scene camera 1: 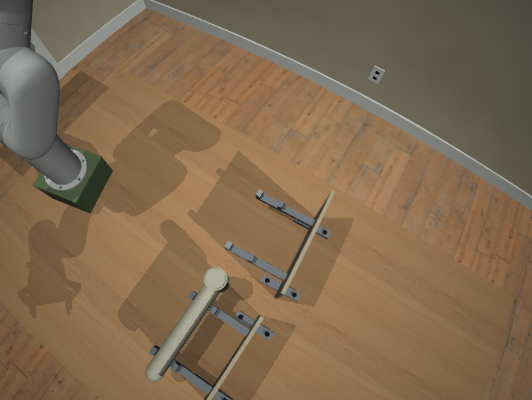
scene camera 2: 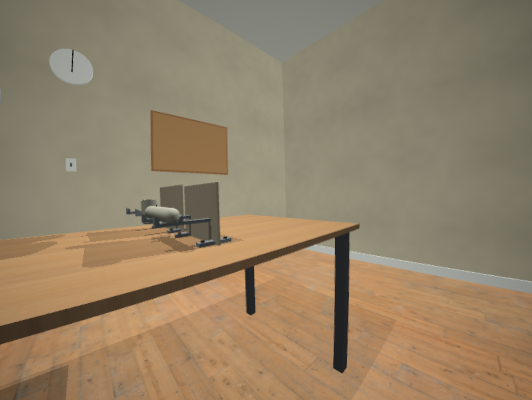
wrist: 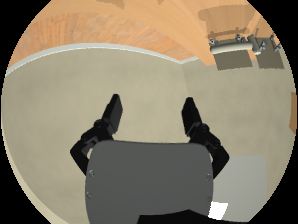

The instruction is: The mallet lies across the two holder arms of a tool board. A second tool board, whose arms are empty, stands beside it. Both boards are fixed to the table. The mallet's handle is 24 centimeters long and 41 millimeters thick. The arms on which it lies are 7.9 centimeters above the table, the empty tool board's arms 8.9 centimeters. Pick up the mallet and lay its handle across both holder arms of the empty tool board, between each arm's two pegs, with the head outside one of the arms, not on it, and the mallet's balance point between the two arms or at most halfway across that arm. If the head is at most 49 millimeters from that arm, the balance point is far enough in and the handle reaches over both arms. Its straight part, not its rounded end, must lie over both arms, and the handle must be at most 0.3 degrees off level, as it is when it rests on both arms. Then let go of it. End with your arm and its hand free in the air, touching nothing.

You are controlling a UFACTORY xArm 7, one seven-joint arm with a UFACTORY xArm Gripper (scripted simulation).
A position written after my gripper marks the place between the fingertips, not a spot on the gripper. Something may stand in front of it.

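Observation:
A mallet (scene camera 1: 216, 280) is visible, as are a tool board (scene camera 2: 201, 201) and a tool board (scene camera 1: 311, 224). My gripper (wrist: 152, 103) is visible too.

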